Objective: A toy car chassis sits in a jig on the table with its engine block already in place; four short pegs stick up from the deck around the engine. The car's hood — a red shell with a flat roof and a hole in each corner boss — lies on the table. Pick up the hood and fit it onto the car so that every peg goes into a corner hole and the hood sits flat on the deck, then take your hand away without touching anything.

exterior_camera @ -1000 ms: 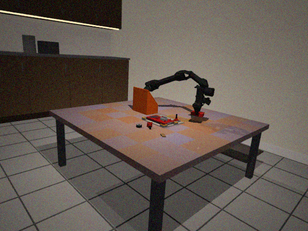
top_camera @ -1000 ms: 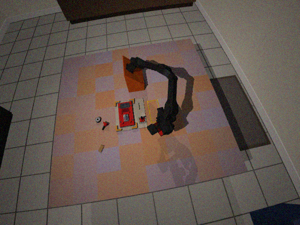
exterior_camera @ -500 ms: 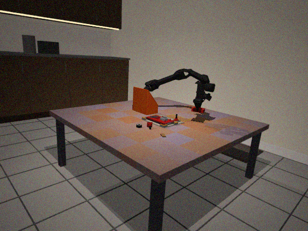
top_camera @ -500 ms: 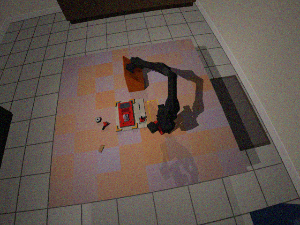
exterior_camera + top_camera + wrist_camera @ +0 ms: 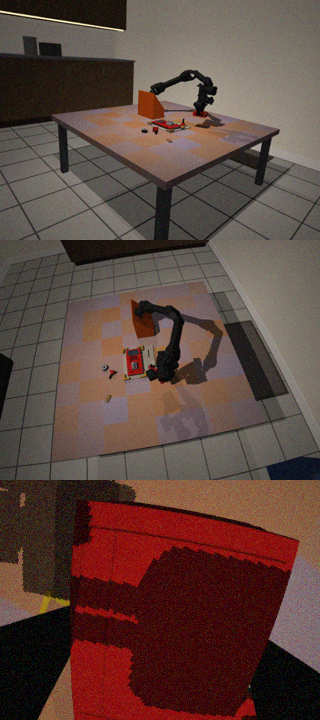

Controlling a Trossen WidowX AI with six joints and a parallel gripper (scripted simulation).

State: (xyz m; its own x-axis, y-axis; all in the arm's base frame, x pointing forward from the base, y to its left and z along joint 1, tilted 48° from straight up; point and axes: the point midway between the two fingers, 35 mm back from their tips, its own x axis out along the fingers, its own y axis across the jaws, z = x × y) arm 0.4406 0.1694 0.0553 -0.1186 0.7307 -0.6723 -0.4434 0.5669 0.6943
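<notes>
The light jig plate is 180 mm to the right of my gripper tip, 140 mm behind it and 100 mm below it. Round my gripper tip: tan block (370 mm to the right, 110 mm below, 110 mm ahead); then small wheel (410 mm to the right, 110 mm behind, 100 mm below); then red hood (right at my gripper tip).
</notes>
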